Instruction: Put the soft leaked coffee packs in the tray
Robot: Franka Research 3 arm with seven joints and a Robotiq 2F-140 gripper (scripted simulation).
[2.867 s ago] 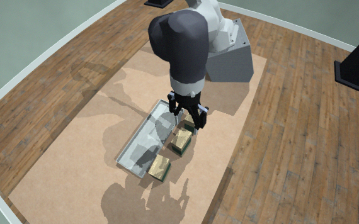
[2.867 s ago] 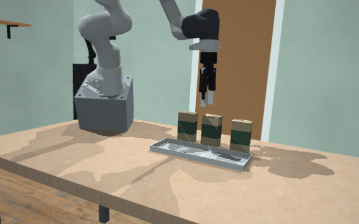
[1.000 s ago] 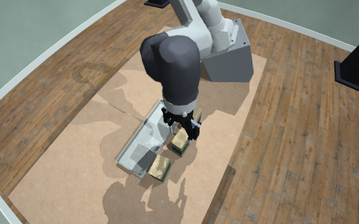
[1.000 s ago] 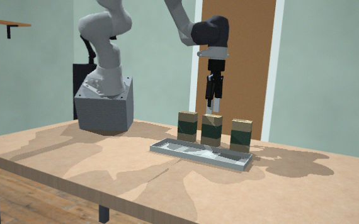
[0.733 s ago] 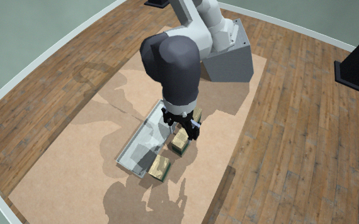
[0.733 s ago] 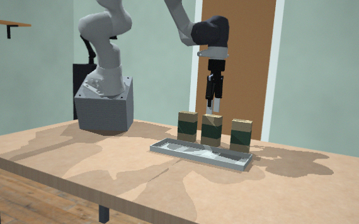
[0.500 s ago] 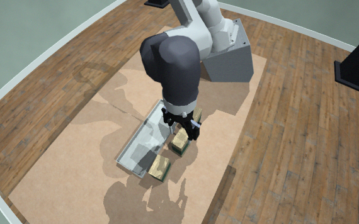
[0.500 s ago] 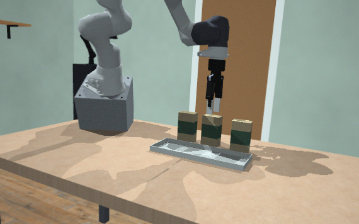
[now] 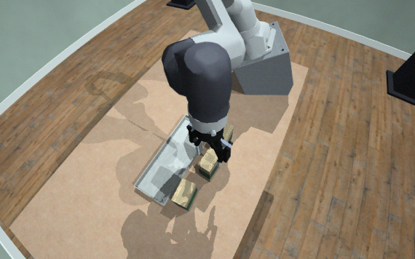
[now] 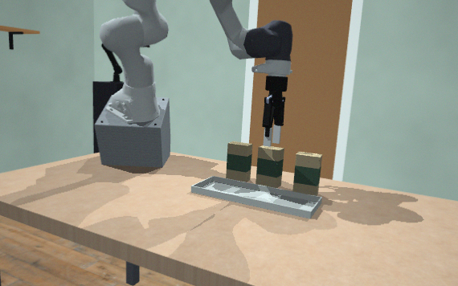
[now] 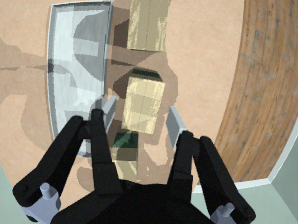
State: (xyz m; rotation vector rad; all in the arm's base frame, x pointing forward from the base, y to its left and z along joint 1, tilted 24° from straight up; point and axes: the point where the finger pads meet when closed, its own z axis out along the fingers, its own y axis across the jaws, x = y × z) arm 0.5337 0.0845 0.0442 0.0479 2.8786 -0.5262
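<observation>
Now: hand 1 cm short of the tray, 16 cm to the left of it and 17 cm above it.
</observation>
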